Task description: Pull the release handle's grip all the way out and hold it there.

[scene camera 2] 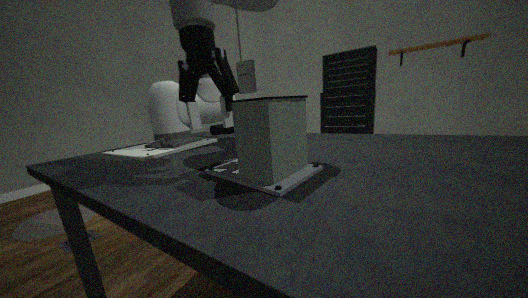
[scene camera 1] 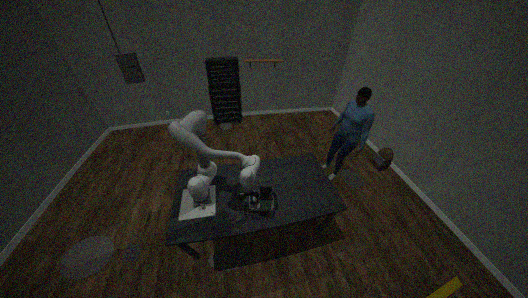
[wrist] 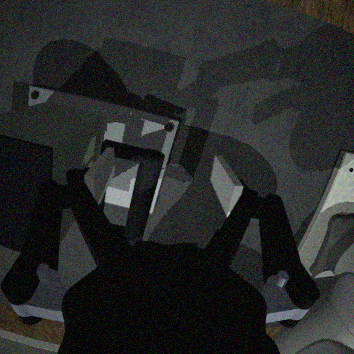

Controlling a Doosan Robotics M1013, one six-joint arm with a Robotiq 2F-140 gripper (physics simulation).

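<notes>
The release handle's grip is a black bar on a squared black loop, standing out from the side of a pale box-shaped housing with a dark top. The housing is on a light base plate with dark screws. My gripper is open above the handle, pointing down. In the wrist view the grip lies between the two pale fingertips, nearer the left one, which overlaps the loop's opening. The right fingertip is well apart from the grip. Nothing is held. The housing partly hides the handle in scene camera 2.
The housing's tall block is close beside the left finger. The arm's white mounting plate is on the same dark table. A person in blue stands beyond the table's far right corner. A dark drawer cabinet stands by the wall.
</notes>
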